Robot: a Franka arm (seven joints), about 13 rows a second.
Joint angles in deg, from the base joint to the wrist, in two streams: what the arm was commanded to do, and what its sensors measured. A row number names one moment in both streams.
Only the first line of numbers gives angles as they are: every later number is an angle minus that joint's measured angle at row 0.
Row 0, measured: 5.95 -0.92 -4.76 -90.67 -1.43 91.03 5.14
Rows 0 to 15, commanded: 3.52 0.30 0.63 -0.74 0.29 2.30 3.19; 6.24 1.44 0.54 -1.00 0.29 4.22 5.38; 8.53 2.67 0.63 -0.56 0.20 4.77 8.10; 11.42 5.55 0.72 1.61 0.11 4.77 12.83; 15.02 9.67 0.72 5.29 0.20 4.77 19.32; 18.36 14.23 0.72 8.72 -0.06 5.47 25.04; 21.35 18.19 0.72 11.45 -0.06 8.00 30.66; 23.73 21.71 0.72 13.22 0.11 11.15 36.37; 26.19 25.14 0.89 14.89 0.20 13.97 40.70; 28.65 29.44 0.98 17.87 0.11 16.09 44.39; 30.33 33.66 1.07 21.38 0.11 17.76 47.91; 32.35 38.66 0.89 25.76 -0.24 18.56 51.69; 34.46 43.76 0.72 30.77 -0.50 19.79 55.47; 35.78 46.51 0.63 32.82 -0.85 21.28 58.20; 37.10 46.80 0.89 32.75 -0.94 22.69 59.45; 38.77 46.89 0.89 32.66 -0.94 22.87 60.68
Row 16, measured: 37.00 44.48 1.13 27.92 -0.12 23.38 57.91
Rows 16 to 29, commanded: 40.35 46.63 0.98 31.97 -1.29 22.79 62.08; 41.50 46.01 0.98 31.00 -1.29 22.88 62.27; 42.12 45.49 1.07 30.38 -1.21 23.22 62.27; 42.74 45.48 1.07 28.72 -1.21 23.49 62.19; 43.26 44.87 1.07 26.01 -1.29 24.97 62.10; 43.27 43.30 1.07 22.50 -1.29 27.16 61.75; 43.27 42.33 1.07 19.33 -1.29 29.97 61.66; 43.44 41.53 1.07 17.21 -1.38 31.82 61.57; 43.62 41.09 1.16 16.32 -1.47 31.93 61.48; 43.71 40.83 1.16 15.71 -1.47 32.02 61.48; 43.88 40.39 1.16 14.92 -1.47 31.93 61.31; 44.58 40.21 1.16 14.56 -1.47 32.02 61.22; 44.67 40.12 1.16 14.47 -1.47 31.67 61.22; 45.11 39.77 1.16 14.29 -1.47 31.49 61.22
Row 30, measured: 44.50 42.46 1.13 17.83 -0.30 30.71 61.10
